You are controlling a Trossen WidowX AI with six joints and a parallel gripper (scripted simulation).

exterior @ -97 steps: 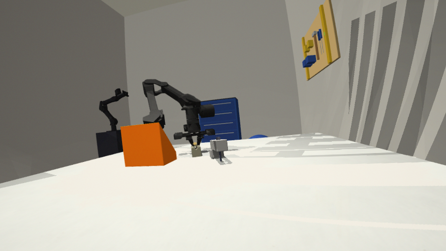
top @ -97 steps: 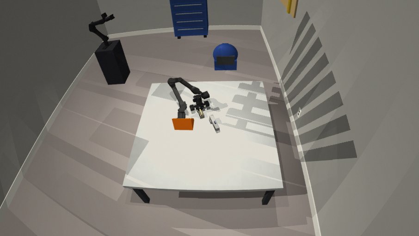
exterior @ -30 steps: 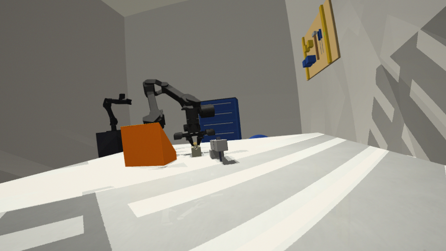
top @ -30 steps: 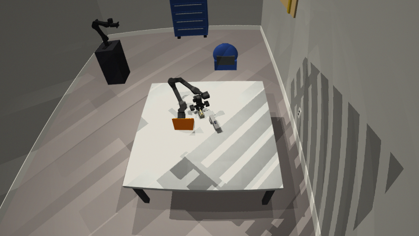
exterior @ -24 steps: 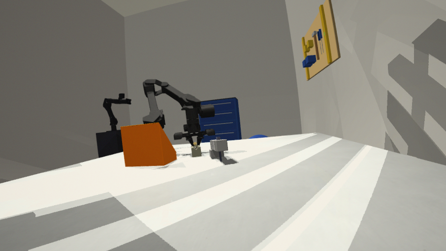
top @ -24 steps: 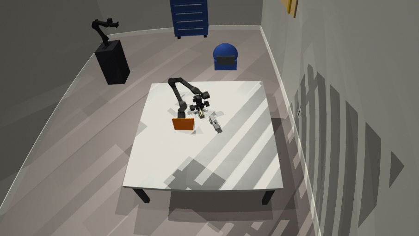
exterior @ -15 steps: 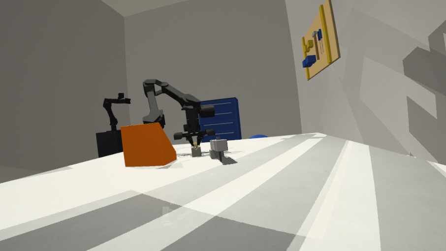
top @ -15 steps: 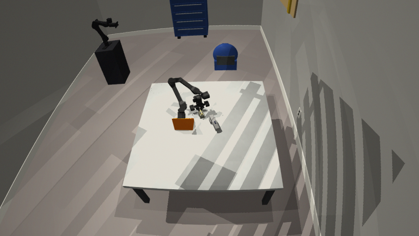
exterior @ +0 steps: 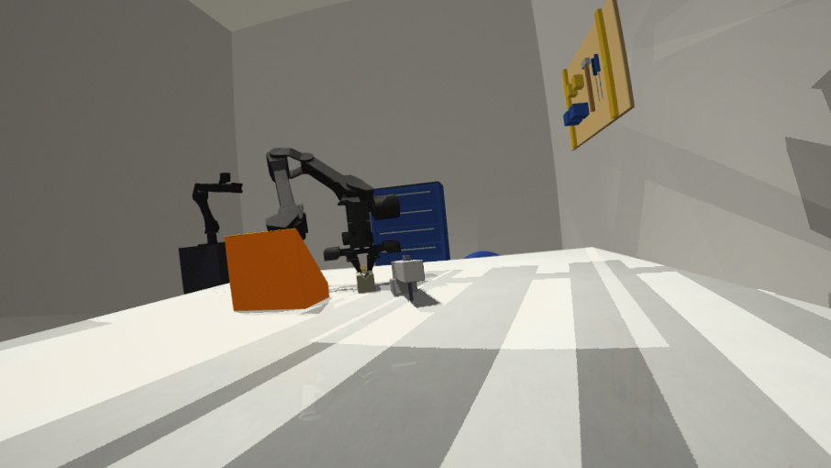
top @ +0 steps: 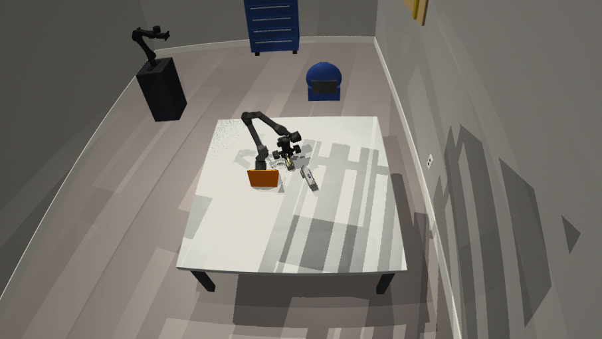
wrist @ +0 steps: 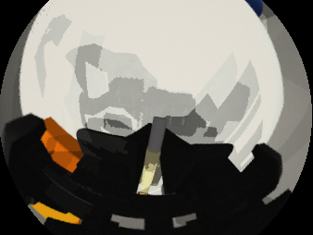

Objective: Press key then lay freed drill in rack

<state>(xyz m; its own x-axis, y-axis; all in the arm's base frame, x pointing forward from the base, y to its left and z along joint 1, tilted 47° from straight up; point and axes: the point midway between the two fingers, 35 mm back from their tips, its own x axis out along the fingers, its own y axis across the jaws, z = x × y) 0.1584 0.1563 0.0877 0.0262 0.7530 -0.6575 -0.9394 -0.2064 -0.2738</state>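
Right now the rack is 2 cm ahead of my gripper tip, 5 cm to the right of it and 1 cm above it. The rest, counted from my gripper tip: blue drill: 15 cm ahead, 21 cm to the right, 5 cm above.
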